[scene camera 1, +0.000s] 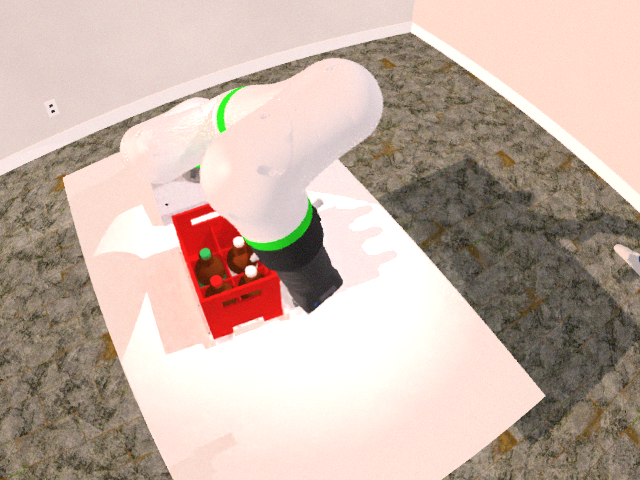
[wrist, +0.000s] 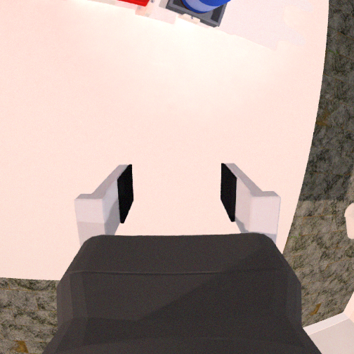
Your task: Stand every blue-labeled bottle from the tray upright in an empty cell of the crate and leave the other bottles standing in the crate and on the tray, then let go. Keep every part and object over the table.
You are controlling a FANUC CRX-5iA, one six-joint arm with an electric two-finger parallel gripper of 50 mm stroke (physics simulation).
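Places are measured from the arm's base along level axes (x right, y ahead, z up), in millimetres.
Where they show: gripper, fingertip midpoint: [scene camera 1: 319,298].
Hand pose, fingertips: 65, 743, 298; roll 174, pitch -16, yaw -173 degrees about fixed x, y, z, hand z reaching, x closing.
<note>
Each offset is from my fingertips to the top centre of the thing, as dx, dy, dz. Level surfaces: height alone.
The red crate {-31, -345, -198} [scene camera 1: 263,302] [wrist: 134,2] stands on the table. In the scene view, brown bottles stand in its near cells: a green-capped one {+84, -355, -210} [scene camera 1: 209,270], a red-capped one {+95, -270, -210} [scene camera 1: 216,287] and two white-capped ones {-1, -343, -210} [scene camera 1: 238,258] {+14, -252, -210} [scene camera 1: 251,277]. Its far right part is hidden behind the arm. In the wrist view, part of a blue-labeled bottle [wrist: 201,5] shows at the top edge, in the dark grey tray [wrist: 213,21]. The arm hides the tray in the scene view. My gripper [wrist: 176,181] is open and empty, tilted, with bare table beyond its fingers; the scene view hides the fingers.
The pale table {dz -373} [scene camera 1: 361,392] [wrist: 165,100] reaches toward the camera in the scene view. Its right edge borders the stone-patterned floor [scene camera 1: 516,289] [wrist: 325,240]. The arm's white links arch over the crate's far end. A pale foot [scene camera 1: 626,254] shows on the floor at far right.
</note>
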